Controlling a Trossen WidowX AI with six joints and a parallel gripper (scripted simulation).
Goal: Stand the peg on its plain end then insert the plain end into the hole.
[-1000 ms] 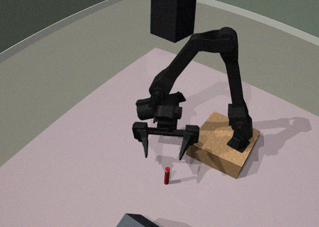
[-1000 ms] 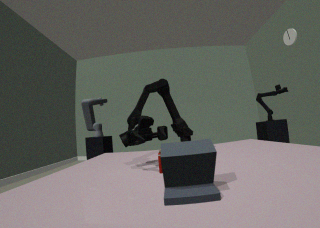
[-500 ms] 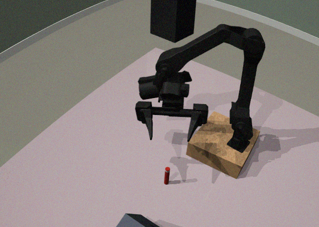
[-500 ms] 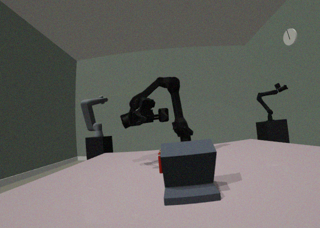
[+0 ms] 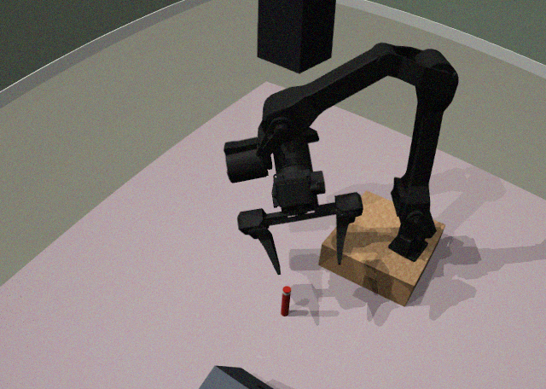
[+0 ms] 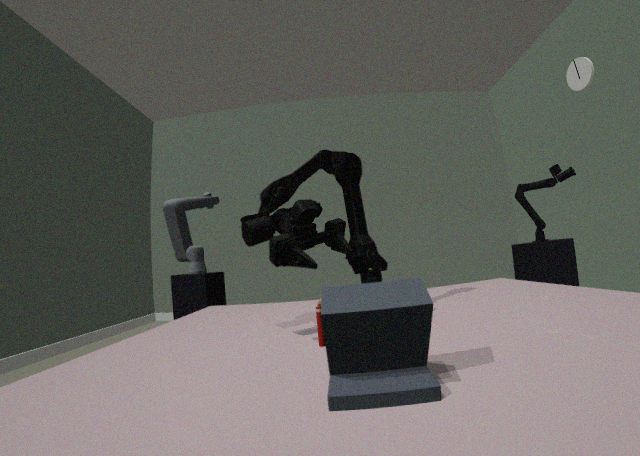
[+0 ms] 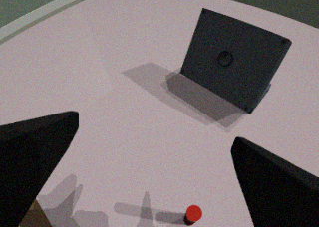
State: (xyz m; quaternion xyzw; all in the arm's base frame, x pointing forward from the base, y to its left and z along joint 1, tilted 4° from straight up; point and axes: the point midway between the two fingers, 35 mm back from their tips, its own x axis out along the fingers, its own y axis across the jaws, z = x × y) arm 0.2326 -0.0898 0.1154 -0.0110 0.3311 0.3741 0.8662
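The red peg is 40 mm to the right of my gripper tip and 110 mm below it. The rest, counted from my gripper tip: sloped panel (200 mm ahead, 70 mm to the left, 90 mm below).
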